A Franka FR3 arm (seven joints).
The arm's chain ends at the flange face. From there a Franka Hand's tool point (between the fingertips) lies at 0.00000 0.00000 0.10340 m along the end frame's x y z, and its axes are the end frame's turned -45 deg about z.
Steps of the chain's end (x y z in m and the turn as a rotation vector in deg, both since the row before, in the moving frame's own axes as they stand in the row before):
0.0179, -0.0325, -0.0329, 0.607, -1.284, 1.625
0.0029, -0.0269, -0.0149, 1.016, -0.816, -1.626
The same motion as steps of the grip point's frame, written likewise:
0.0348, -0.0127, -0.0329, 1.337, -0.479, 1.625
0.0213, -0.0193, -0.0149, 1.295, 0.141, -1.626

